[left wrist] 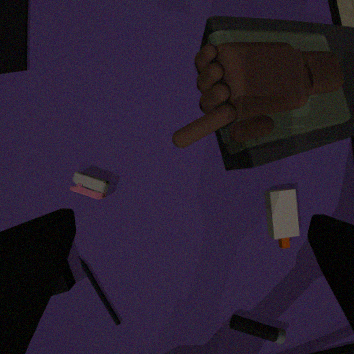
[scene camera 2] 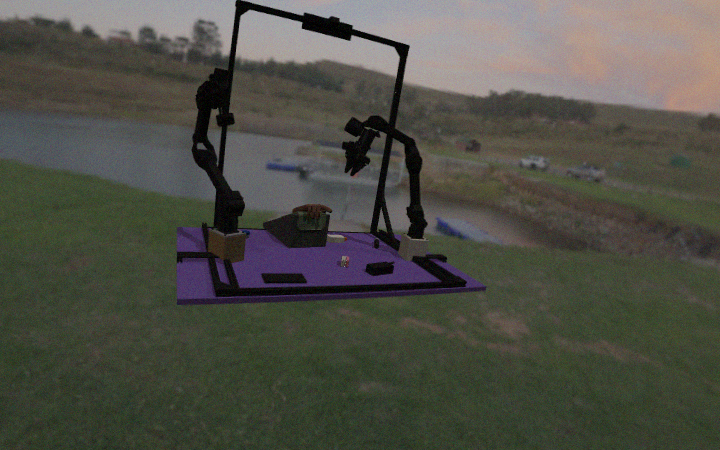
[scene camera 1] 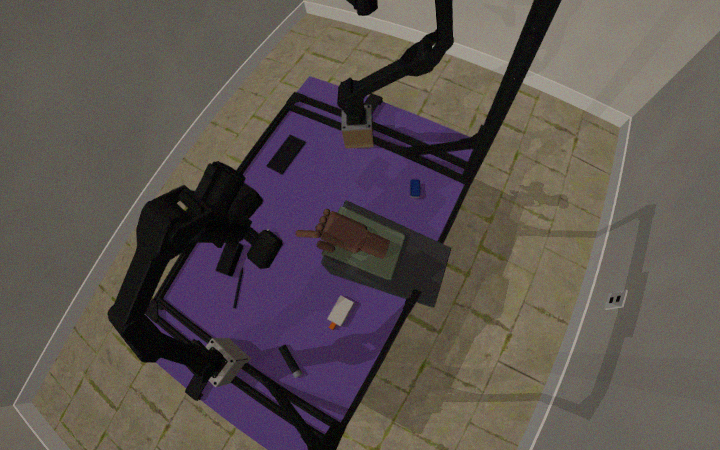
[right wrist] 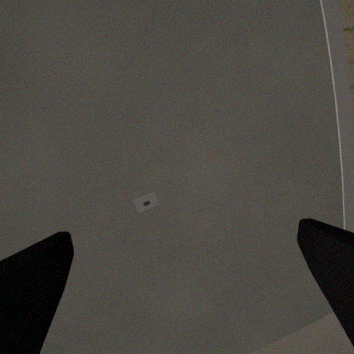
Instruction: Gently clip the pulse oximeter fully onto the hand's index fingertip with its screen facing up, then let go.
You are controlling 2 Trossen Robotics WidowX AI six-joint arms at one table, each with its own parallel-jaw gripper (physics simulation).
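Frame: origin at the left arm's base, x right, y ahead, z up, level; centimetres.
Where they show: left gripper, between the fingertips: [left wrist: 194, 223] [scene camera 2: 348, 174] [scene camera 1: 262, 229]; right gripper, between the fingertips: [scene camera 2: 226, 103] [right wrist: 186, 236]; left arm's base, origin of its link: [scene camera 2: 415, 236] [scene camera 1: 213, 362]; right arm's base, origin of its link: [scene camera 2: 227, 230] [scene camera 1: 356, 117].
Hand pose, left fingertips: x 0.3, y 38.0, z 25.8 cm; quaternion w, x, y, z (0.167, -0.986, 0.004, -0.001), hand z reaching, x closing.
Each offset is from my left fingertips to the top centre of the thing.
The pulse oximeter {dx -14.3, dy -0.1, dz -33.1 cm} [scene camera 2: 344, 261] [left wrist: 91, 185], with a white half and a pink half side by side, lies on the purple table, apart from the hand; it does not show in scene camera 1. The brown hand [scene camera 1: 347, 233] [scene camera 2: 313, 209] [left wrist: 270, 75] rests on a green pad on a dark sloped block. Its index finger [scene camera 1: 306, 233] [left wrist: 205, 125] sticks out past the block, with nothing on the tip. My left gripper [scene camera 2: 352, 170] [left wrist: 194, 223] is open and empty, high above the table. My right gripper [right wrist: 186, 236] is open and empty, raised away from the table and facing a wall.
A white box with an orange end {dx +18.4, dy -5.2, dz -33.5 cm} [scene camera 1: 340, 310] [left wrist: 284, 214], a black cylinder {dx +15.1, dy -25.3, dz -33.6 cm} [scene camera 1: 289, 360] [left wrist: 255, 327], a dark pen {dx -13.1, dy -18.5, dz -35.4 cm} [scene camera 1: 238, 288] [left wrist: 100, 291], a black box {dx -21.5, dy -13.1, dz -32.8 cm} [scene camera 1: 229, 258] [scene camera 2: 379, 267], a flat black slab {dx -31.5, dy +27.6, dz -35.5 cm} [scene camera 1: 286, 153] [scene camera 2: 284, 278] and a blue item {dx +14.5, dy +41.1, dz -33.0 cm} [scene camera 1: 415, 187] lie around the hand's block.
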